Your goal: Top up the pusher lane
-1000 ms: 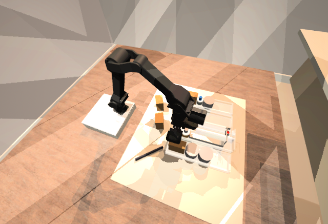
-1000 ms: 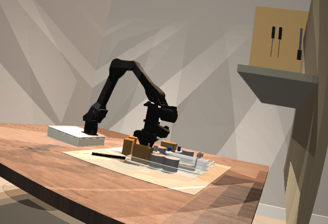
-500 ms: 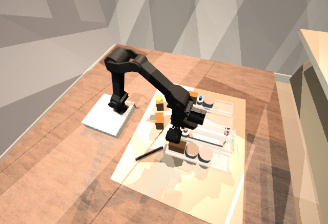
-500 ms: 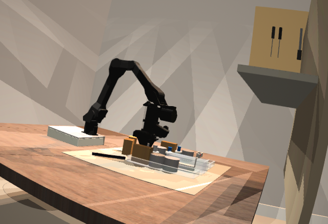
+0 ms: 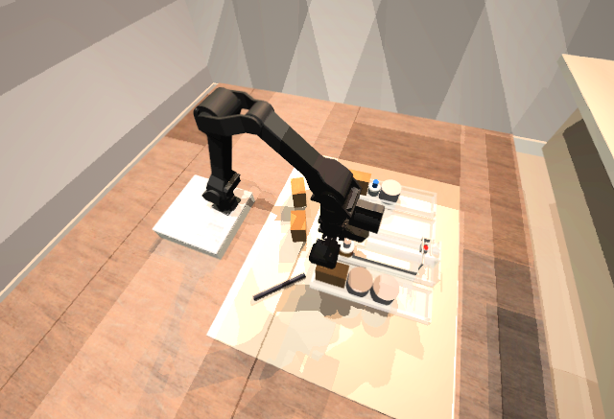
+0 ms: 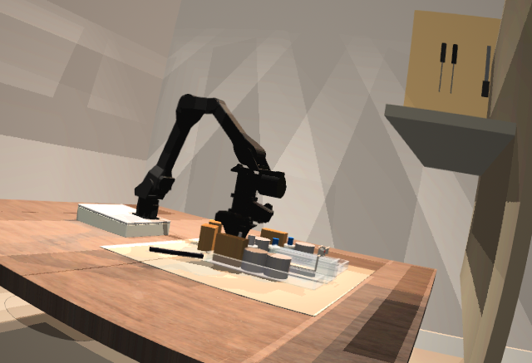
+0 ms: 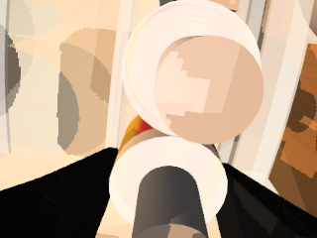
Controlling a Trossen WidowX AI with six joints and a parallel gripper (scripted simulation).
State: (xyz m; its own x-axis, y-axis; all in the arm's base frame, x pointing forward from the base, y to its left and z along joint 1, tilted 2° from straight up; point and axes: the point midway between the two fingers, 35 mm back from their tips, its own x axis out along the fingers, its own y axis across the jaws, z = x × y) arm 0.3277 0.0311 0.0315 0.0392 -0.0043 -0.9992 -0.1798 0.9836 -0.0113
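My gripper tip is now 6 cm short of the cream mat, 3 cm to the right of it and 3 cm above it. From my gripper tip the other things lie so: shelf (50 cm ahead, 9 cm to the left, 34 cm above); then red mark (22 cm ahead, 8 cm to the left, 4 cm above); then black rod (7 cm behind, 15 cm to the right, 2 cm below).
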